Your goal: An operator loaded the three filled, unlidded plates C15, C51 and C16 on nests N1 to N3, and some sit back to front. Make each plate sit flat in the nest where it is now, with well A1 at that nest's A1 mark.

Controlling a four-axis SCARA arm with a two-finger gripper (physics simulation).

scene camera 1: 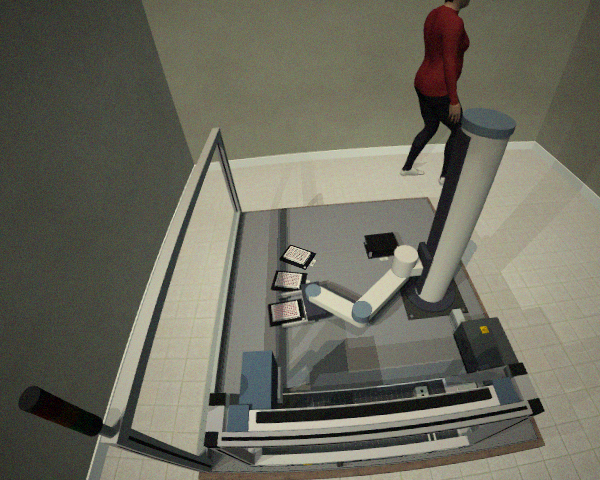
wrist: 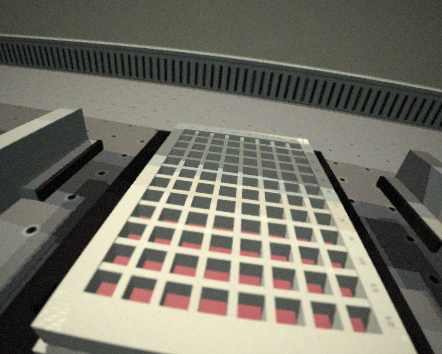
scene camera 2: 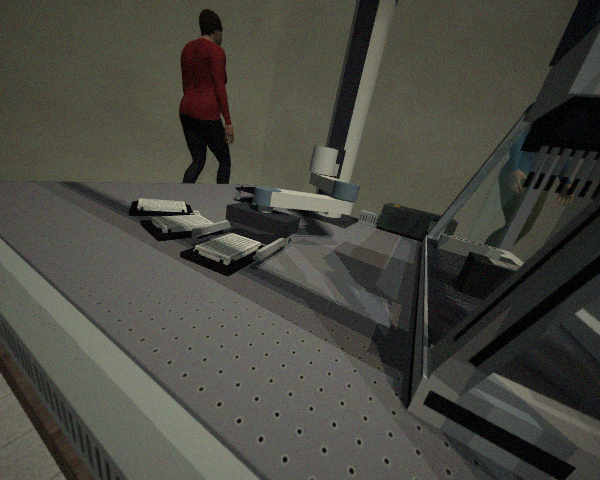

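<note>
Three white plates with filled wells sit in black nests in a row: a near plate (scene camera 1: 286,311) (scene camera 2: 229,247) (wrist: 225,225), a middle plate (scene camera 1: 289,280) (scene camera 2: 181,223) and a far plate (scene camera 1: 298,255) (scene camera 2: 161,205). Nest and plate numbers cannot be read. My gripper (scene camera 1: 280,312) (scene camera 2: 225,245) (wrist: 242,146) is open and low, one finger on each side of the near plate, with gaps to it. In the wrist view this plate's column numbers run along its right edge, with 12 at the near end. Its wells show red liquid. The nest's A1 mark cannot be made out.
A black holder (scene camera 1: 381,244) lies on the deck near the arm column (scene camera 1: 462,215). A blue block (scene camera 1: 258,372) and a framed gantry (scene camera 1: 372,410) stand at the front. A dark box (scene camera 1: 482,345) stands right. A person in red (scene camera 1: 441,55) (scene camera 2: 202,80) is behind the deck.
</note>
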